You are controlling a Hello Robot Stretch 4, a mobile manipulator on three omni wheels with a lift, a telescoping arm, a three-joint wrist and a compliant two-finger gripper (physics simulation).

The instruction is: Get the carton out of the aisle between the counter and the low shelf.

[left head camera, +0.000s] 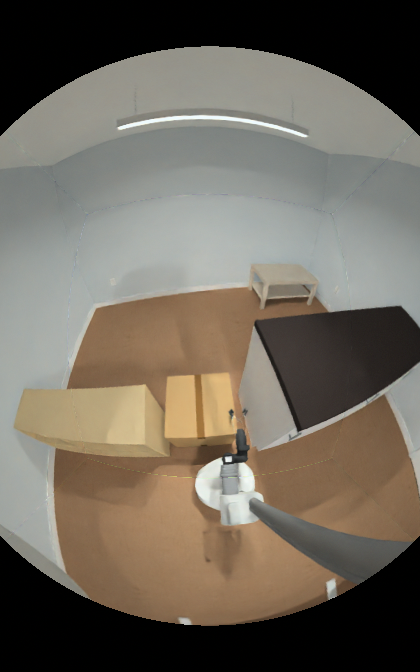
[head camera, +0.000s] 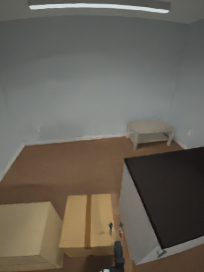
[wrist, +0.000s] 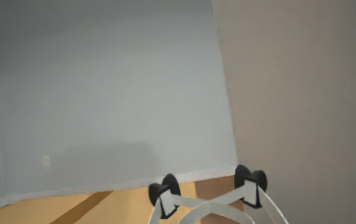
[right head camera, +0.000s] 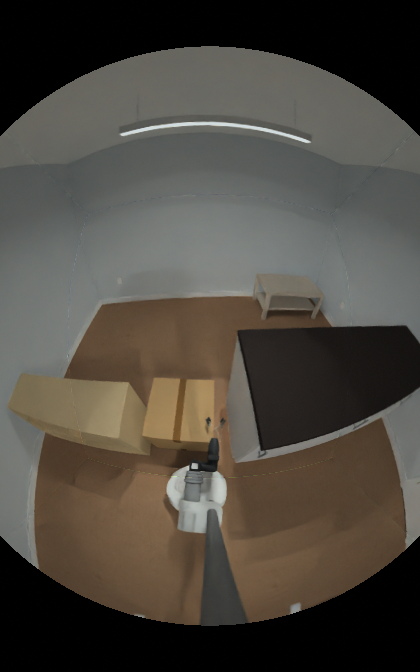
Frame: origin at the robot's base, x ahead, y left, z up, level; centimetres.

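Where they show: gripper, between the fingertips: (head camera: 115, 222) (wrist: 206, 183).
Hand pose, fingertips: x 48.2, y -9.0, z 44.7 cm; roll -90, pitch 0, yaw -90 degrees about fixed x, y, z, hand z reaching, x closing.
Note:
After its pixels a point has its place.
The carton (head camera: 102, 220) @(x 52.3, y 2.3, z 37.9 cm) (left head camera: 217, 405) (right head camera: 197, 405) (wrist: 135, 205) @(x 64.8, y 4.5, z 37.9 cm) is a closed tan box with a brown tape strip. It stands upright on the floor between the low shelf (head camera: 25, 230) @(x 36.4, y 58.1, z 58.3 cm) (left head camera: 85, 415) (right head camera: 75, 400) on the left and the dark-topped white counter (head camera: 170, 190) @(x 48.1, y -41.5, z 88.3 cm) (left head camera: 345, 360) (right head camera: 320, 375) on the right. It stands close beside the shelf, with a narrow strip of floor on the counter side. My gripper (head camera: 115, 226) (left head camera: 238, 413) (right head camera: 215, 422) (wrist: 206, 183) @(x 48.2, y -9.0, z 44.7 cm) is open and empty, at the carton's right edge by the counter. Whether it touches the carton cannot be told.
A small beige table (head camera: 150, 126) @(x 226.9, y -105.5, z 42.3 cm) (left head camera: 285, 274) (right head camera: 290, 285) stands at the back right by the wall. The brown floor (head camera: 75, 170) @(x 150.3, y 50.3, z -2.7 cm) (left head camera: 160, 340) (right head camera: 160, 345) stretches behind the carton. In the wrist view a grey-brown upright surface, apparently the counter's side, fills the right.

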